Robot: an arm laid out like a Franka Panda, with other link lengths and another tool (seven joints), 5 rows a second.
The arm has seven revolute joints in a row. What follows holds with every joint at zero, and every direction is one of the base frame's. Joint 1 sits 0.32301 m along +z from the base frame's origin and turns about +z. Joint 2 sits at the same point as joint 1 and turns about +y. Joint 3 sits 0.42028 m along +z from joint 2 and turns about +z. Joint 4 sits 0.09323 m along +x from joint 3 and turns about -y. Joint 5 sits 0.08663 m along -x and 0.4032 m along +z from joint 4 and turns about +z. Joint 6 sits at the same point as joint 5 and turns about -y. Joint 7 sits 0.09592 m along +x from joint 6 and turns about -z. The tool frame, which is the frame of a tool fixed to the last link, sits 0.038 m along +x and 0.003 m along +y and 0.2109 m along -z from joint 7; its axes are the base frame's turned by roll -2.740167, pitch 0 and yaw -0.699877 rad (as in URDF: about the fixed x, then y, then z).
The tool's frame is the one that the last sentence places.
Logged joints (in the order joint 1, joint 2, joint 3, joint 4, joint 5, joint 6, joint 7), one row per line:
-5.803, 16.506, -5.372, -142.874, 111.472, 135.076, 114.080
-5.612, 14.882, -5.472, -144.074, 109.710, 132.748, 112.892
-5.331, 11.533, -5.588, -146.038, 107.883, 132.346, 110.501
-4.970, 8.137, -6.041, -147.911, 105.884, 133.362, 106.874
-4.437, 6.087, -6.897, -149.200, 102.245, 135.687, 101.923
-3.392, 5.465, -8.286, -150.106, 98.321, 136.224, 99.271
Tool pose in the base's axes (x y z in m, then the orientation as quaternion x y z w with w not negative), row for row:
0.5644, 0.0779, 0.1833, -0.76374, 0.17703, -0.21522, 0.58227
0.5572, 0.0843, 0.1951, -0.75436, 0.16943, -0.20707, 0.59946
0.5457, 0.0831, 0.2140, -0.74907, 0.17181, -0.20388, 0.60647
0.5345, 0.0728, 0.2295, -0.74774, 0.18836, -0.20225, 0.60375
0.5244, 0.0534, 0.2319, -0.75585, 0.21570, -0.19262, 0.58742
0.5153, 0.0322, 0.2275, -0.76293, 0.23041, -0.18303, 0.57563
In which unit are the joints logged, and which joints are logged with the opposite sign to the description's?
The joints are logged in degrees. Opposite sign: joint 1, joint 7.
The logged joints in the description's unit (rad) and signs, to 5 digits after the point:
0.10128, 0.28808, -0.09376, -2.49362, 1.94555, 2.35752, -1.99107
0.09795, 0.25974, -0.09550, -2.51457, 1.91480, 2.31689, -1.97034
0.09304, 0.20129, -0.09753, -2.54884, 1.88291, 2.30987, -1.92861
0.08674, 0.14202, -0.10544, -2.58153, 1.84802, 2.32761, -1.86530
0.07744, 0.10624, -0.12038, -2.60403, 1.78451, 2.36818, -1.77889
0.05920, 0.09538, -0.14462, -2.61984, 1.71603, 2.37756, -1.73261

